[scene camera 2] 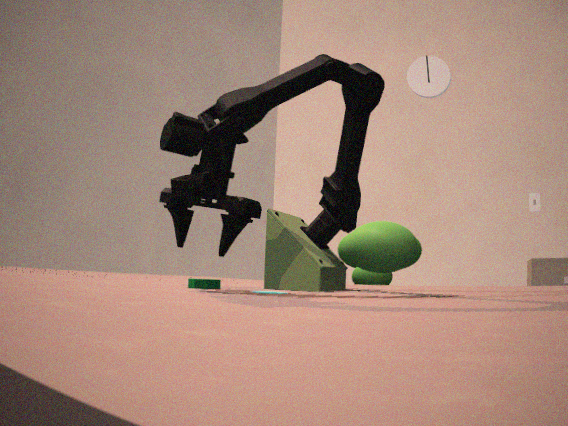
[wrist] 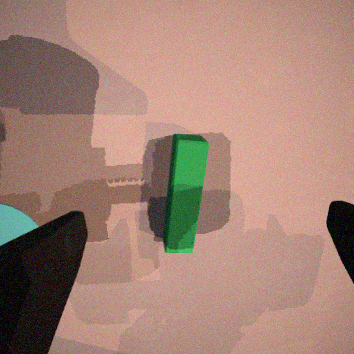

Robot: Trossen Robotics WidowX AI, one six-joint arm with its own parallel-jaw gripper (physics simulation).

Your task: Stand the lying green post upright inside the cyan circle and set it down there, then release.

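Places are measured from the arm's base along level axes (x ahead, y left, z up), in millimetres.
Pixels of known places: gripper, fingertip midpoint: (scene camera 2: 199, 251) (wrist: 208, 218); arm's base at its link origin: (scene camera 2: 314, 238).
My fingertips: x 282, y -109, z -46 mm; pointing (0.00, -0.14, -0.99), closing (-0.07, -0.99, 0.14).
Note:
For each thing: its top centre in the pictures, then the offset to it from my fingertips. "*": a spot on its surface instead. Level surfaces: height alone.
- green post at its top centre: (wrist: 185, 202) (scene camera 2: 204, 279) dx -16, dy +3, dz -47 mm
- cyan circle at a spot on its surface: (wrist: 14, 225) (scene camera 2: 259, 291) * dx -22, dy +107, dz -63 mm
- pink table at its surface level: dz -64 mm
The green post (scene camera 2: 204, 284) (wrist: 187, 192) lies flat on the table. In the wrist view it runs nearly along the picture's height, slightly tilted, and sits between the two fingers' sides but farther down. My gripper (scene camera 2: 200, 251) (wrist: 208, 218) is open and points down, with its fingertips above the post and apart from it. The cyan circle (scene camera 2: 270, 292) (wrist: 14, 225) is flat on the table; in the wrist view part of it shows at the left edge, partly behind the left finger, and in the scene view it is a thin strip by the arm's base.
The arm's green wedge-shaped base (scene camera 2: 300, 265) stands right of the post in the scene view. A large green rounded object (scene camera 2: 380, 246) on a smaller green one (scene camera 2: 372, 276) is farther right. Arm shadows fall across the pink table (scene camera 2: 300, 360) around the post.

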